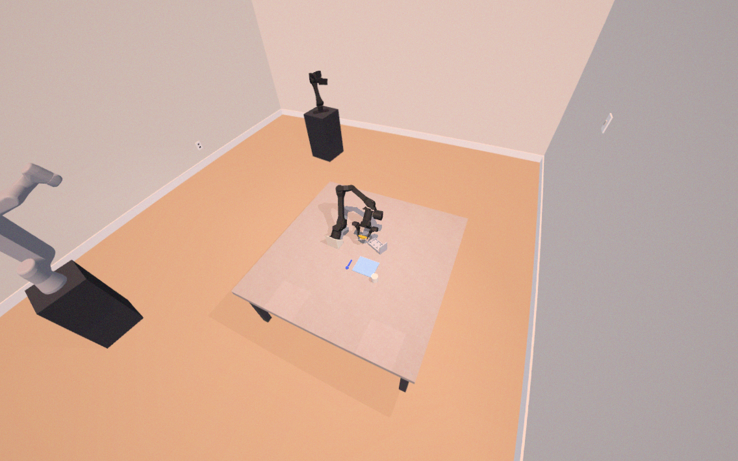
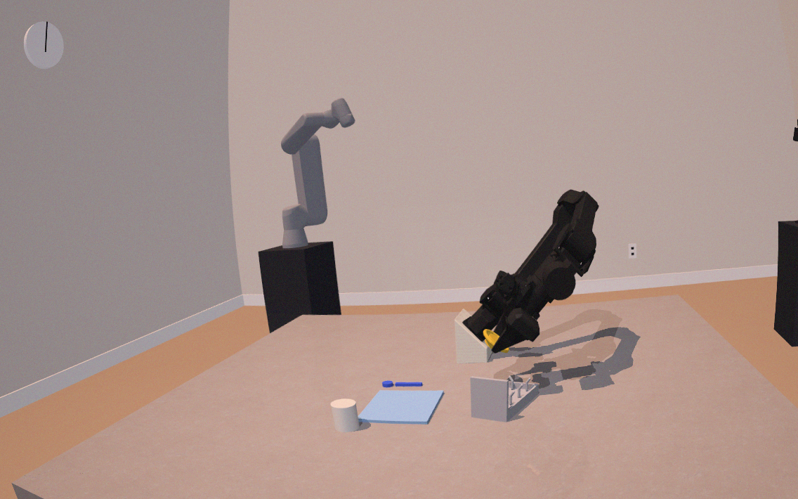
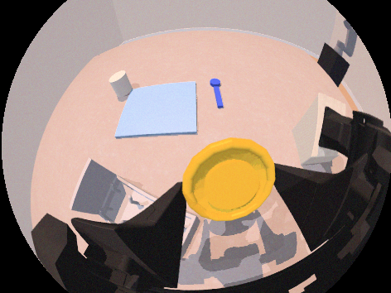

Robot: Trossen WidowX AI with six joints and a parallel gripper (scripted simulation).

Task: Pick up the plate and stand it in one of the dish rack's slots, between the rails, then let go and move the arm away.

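Right now my gripper tip is 10 cm short of the grey dish rack, 5 cm to the right of it and 7 cm above it. Round my gripper tip: blue spoon 1 cm ahead, 20 cm to the right, 9 cm below; then yellow plate 1 cm to the left, 1 cm above; then white cup 23 cm ahead, 21 cm to the right, 7 cm below.
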